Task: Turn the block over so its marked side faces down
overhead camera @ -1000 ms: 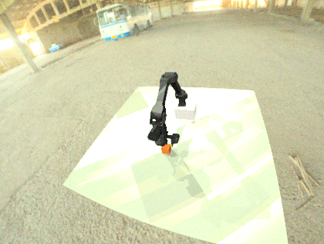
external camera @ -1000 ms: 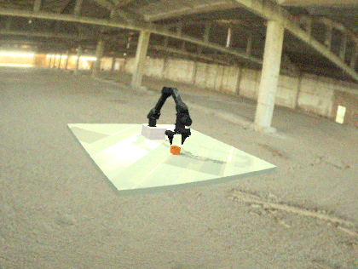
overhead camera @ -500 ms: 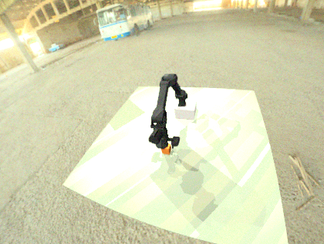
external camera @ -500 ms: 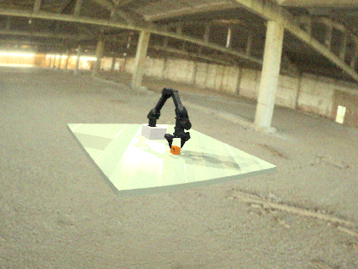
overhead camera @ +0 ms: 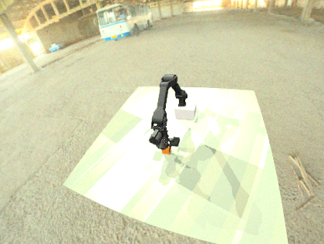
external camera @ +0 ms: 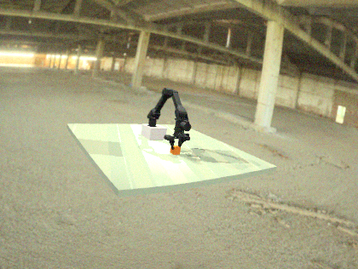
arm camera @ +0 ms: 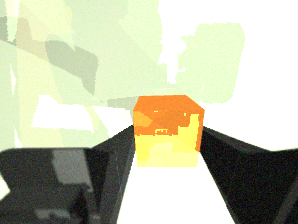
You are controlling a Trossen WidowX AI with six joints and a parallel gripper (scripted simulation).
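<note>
Right now my gripper tip is 1 cm past the orange block and 1 cm above it.
</note>
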